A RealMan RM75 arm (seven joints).
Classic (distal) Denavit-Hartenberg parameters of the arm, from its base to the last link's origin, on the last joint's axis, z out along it. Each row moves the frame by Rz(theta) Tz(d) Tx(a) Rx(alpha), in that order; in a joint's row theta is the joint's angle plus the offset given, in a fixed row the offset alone. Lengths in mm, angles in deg.
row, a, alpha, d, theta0
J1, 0, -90, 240.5, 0
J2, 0, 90, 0, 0
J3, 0, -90, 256, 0
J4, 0, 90, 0, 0
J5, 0, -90, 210, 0
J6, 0, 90, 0, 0
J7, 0, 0, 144, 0
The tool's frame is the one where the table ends.
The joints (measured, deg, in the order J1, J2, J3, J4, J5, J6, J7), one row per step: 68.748, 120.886, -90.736, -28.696, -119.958, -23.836, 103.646; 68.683, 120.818, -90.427, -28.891, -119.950, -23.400, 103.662; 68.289, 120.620, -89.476, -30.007, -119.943, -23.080, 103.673; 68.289, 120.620, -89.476, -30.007, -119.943, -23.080, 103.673; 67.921, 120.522, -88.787, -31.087, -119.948, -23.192, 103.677; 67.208, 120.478, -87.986, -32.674, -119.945, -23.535, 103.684; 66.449, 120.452, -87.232, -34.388, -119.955, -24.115, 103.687; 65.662, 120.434, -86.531, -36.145, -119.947, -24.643, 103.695
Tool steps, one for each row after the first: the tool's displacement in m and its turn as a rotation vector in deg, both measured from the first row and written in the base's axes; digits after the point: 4 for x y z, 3 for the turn. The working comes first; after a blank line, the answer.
Tool pose at each row, in the base's axes (x y z in m, rotation vector in deg; the steps are taken from these numbers as rounded here): 0.0390, 0.4807, -0.0967, -139.491, -10.946, -1.922; 0.0380, 0.4822, -0.0946, -138.881, -10.731, -1.397; 0.0346, 0.4850, -0.0891, -137.834, -10.240, 0.180; 0.0346, 0.4850, -0.0891, -137.834, -10.240, 0.180; 0.0315, 0.4862, -0.0854, -137.345, -9.996, 1.406; 0.0286, 0.4866, -0.0813, -136.931, -9.617, 2.956; 0.0257, 0.4865, -0.0773, -136.689, -9.353, 4.456; 0.0227, 0.4863, -0.0731, -136.367, -9.143, 5.959

-0.0010, 0.0015, 0.0021, 0.596, 0.466, 0.024; -0.0044, 0.0043, 0.0076, 1.586, 1.794, 0.157; -0.0044, 0.0043, 0.0076, 1.586, 1.794, 0.157; -0.0075, 0.0055, 0.0113, 2.013, 2.778, 0.339; -0.0104, 0.0059, 0.0154, 2.342, 4.032, 0.504; -0.0133, 0.0058, 0.0194, 2.484, 5.209, 0.728; -0.0163, 0.0056, 0.0236, 2.689, 6.381, 0.999
